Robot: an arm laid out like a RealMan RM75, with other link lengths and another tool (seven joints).
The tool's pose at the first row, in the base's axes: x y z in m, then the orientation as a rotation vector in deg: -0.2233, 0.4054, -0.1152, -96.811, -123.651, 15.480
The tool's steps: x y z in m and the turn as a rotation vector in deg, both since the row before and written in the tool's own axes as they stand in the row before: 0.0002, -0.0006, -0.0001, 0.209, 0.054, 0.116; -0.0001, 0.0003, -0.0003, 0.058, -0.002, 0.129; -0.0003, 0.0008, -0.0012, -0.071, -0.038, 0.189; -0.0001, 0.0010, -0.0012, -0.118, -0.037, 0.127; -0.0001, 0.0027, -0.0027, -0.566, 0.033, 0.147; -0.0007, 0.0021, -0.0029, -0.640, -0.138, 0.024; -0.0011, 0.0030, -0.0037, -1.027, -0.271, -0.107; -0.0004, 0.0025, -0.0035, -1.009, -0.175, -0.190
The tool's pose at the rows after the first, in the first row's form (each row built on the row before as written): -0.2238, 0.4054, -0.1148, -96.816, -123.419, 15.680; -0.2234, 0.4054, -0.1147, -96.929, -123.290, 15.778; -0.2221, 0.4052, -0.1140, -97.188, -123.203, 15.792; -0.2207, 0.4053, -0.1133, -97.403, -123.187, 15.739; -0.2172, 0.4056, -0.1119, -97.870, -123.322, 15.166; -0.2140, 0.4052, -0.1102, -98.277, -123.712, 14.636; -0.2096, 0.4045, -0.1081, -98.777, -124.487, 13.785; -0.2059, 0.4044, -0.1058, -99.147, -125.250, 12.836
